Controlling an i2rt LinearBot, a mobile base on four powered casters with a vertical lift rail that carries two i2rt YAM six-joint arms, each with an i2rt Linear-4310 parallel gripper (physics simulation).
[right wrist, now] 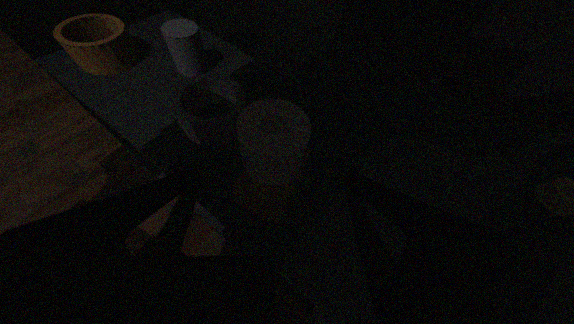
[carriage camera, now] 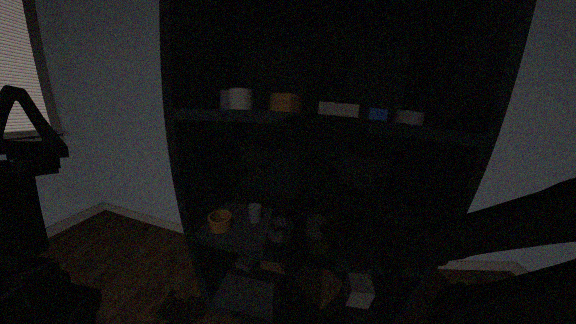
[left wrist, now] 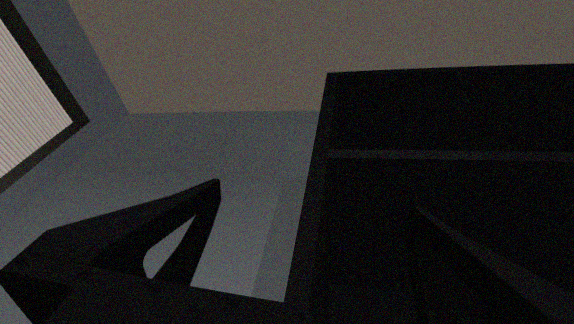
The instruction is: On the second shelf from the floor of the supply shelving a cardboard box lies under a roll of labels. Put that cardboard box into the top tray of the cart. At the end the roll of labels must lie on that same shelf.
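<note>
The roll of labels is a dim grey cylinder. It lies on the brown cardboard box on the lower shelf of the dark supply shelving. My right gripper is open. Its dark fingers show to either side of the roll and box in the right wrist view; the distance is hard to tell. My left gripper is open and empty, raised at the left, away from the shelf goods. The cart does not show.
An orange cup and a white cylinder stand left of the roll. A dark round thing is beside it. A white box is lower down. Rolls and boxes, one blue, line the upper shelf.
</note>
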